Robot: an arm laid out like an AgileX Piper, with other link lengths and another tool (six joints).
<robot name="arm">
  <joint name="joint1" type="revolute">
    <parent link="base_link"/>
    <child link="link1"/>
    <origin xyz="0 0 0.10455"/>
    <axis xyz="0 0 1"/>
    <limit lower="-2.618" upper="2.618"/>
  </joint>
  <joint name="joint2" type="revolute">
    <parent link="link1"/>
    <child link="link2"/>
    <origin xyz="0 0 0"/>
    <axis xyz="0 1 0"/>
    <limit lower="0" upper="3.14"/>
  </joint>
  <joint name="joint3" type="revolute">
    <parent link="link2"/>
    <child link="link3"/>
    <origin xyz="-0.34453 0 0.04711"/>
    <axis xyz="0 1 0"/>
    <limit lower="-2.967" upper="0"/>
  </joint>
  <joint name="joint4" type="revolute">
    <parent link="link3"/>
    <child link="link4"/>
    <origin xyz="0.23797 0 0.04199"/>
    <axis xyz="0.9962 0 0.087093"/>
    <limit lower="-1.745" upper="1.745"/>
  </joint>
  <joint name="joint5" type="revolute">
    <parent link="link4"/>
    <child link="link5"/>
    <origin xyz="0 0 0"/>
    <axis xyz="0 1 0"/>
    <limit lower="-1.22" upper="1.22"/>
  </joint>
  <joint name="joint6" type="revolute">
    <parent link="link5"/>
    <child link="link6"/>
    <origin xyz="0.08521 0 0.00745"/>
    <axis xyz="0.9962 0 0.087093"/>
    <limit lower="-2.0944" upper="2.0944"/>
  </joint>
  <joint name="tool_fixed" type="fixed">
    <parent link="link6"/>
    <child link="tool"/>
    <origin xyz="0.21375 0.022 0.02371" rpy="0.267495 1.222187 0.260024"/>
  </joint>
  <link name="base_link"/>
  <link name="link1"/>
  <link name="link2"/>
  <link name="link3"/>
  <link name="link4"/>
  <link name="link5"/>
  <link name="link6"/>
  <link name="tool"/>
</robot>
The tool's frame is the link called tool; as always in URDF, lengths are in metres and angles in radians.
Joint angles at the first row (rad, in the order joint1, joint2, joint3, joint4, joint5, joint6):
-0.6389 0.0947 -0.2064 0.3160 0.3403 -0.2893
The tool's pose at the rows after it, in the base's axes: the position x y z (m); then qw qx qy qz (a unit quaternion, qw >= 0):
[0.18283 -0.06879 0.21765 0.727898 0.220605 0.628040 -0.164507]
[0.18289 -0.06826 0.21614 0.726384 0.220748 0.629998 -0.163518]
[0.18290 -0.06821 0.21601 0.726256 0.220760 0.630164 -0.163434]
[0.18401 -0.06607 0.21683 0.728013 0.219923 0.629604 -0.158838]
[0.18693 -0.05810 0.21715 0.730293 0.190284 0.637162 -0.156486]
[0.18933 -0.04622 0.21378 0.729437 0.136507 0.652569 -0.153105]
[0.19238 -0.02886 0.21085 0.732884 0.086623 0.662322 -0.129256]
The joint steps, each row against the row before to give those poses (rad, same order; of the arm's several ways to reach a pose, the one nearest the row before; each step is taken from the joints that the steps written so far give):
0.0000 0.0000 0.0001 0.0000 0.0093 0.0019
0.0000 0.0000 -0.0001 -0.0001 0.0053 0.0001
0.0000 0.0000 0.0001 0.0001 0.0005 -0.0001
0.0018 0.0000 -0.0001 0.0210 0.0000 -0.0151
0.0330 -0.0001 0.0000 0.0203 -0.0019 -0.0621
0.0844 0.0001 0.0000 -0.0483 0.0000 -0.0325
0.1115 -0.0001 0.0044 -0.0380 -0.0051 -0.0069

